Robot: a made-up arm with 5 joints. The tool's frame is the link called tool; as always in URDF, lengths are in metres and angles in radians. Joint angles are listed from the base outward.
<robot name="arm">
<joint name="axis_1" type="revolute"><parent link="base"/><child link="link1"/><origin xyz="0.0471 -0.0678 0.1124" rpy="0.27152 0.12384 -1.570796"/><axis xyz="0 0 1"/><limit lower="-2.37" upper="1.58"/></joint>
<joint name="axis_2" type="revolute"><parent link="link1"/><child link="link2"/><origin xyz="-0.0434 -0.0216 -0.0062" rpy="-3.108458 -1.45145 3.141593"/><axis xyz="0 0 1"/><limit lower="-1.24" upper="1.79"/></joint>
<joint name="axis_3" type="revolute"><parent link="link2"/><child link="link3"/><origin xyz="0.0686 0.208 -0.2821" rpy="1.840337 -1.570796 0"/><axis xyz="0 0 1"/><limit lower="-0.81" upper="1.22"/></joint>
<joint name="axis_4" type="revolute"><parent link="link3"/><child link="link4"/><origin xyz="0.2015 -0.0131 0.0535" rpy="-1.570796 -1.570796 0"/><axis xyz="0 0 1"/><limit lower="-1.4" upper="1.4"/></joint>
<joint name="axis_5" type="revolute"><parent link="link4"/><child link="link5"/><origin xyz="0.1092 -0.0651 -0.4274" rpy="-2.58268 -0.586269 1.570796"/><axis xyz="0 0 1"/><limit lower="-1.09" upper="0.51"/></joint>
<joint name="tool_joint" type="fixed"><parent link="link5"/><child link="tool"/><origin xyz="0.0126 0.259 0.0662" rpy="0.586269 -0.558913 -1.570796"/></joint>
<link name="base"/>
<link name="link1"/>
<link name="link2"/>
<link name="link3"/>
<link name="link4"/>
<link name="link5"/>
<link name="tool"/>
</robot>
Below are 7 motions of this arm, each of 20 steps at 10 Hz.
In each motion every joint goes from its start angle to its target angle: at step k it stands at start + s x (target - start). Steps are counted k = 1, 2, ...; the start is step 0. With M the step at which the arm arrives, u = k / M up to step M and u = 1 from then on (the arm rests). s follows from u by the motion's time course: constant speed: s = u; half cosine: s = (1 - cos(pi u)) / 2; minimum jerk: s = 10 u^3 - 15 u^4 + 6 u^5.
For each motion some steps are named. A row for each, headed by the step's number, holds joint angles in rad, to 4 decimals.
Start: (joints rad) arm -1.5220 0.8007 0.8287 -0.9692 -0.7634
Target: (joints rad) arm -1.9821 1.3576 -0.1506 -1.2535 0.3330
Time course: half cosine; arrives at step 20
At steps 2, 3, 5, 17, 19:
2: -1.5333 0.8143 0.8047 -0.9762 -0.7366
3: -1.5471 0.8310 0.7753 -0.9847 -0.7036
5: -1.5894 0.8823 0.6853 -1.0108 -0.6028
17: -1.9570 1.3273 -0.0972 -1.2380 0.2732
19: -1.9793 1.3542 -0.1446 -1.2517 0.3263

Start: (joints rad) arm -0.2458 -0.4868 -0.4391 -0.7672 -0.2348
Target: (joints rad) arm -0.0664 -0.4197 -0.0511 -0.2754 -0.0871
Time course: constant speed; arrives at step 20
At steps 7, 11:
7: -0.1830 -0.4633 -0.3033 -0.5951 -0.1831
11: -0.1471 -0.4499 -0.2257 -0.4967 -0.1536

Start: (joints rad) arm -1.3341 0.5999 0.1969 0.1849 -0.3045
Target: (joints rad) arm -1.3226 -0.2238 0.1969 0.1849 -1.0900
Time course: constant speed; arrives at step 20
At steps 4, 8, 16, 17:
4: -1.3318 0.4352 0.1969 0.1849 -0.4616
8: -1.3295 0.2704 0.1969 0.1849 -0.6187
16: -1.3249 -0.0591 0.1969 0.1849 -0.9329
17: -1.3243 -0.1002 0.1969 0.1849 -0.9722

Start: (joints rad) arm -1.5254 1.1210 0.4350 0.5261 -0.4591
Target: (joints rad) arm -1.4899 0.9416 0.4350 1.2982 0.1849
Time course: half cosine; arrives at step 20
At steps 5, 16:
5: -1.5202 1.0947 0.4350 0.6392 -0.3648
16: -1.4933 0.9587 0.4350 1.2245 0.1234

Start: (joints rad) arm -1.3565 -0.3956 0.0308 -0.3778 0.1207
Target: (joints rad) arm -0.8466 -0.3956 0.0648 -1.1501 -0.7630
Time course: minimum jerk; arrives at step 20
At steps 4, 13, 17, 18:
4: -1.3270 -0.3956 0.0328 -0.4225 0.0695
13: -0.9665 -0.3956 0.0568 -0.9685 -0.5552
17: -0.8602 -0.3956 0.0639 -1.1295 -0.7395
18: -0.8510 -0.3956 0.0645 -1.1435 -0.7554

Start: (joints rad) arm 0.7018 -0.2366 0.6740 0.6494 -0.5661
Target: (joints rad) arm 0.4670 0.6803 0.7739 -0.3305 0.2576
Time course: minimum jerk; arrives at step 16
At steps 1, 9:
1: 0.7013 -0.2346 0.6742 0.6472 -0.5643
9: 0.5572 0.3282 0.7355 0.0458 -0.0587

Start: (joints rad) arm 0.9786 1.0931 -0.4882 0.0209 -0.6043
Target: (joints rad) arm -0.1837 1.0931 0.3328 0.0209 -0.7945
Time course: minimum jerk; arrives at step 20
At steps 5, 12, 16, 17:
5: 0.8583 1.0931 -0.4032 0.0209 -0.6240
12: 0.1853 1.0931 0.0722 0.0209 -0.7341
16: -0.1164 1.0931 0.2852 0.0209 -0.7835
17: -0.1528 1.0931 0.3110 0.0209 -0.7894

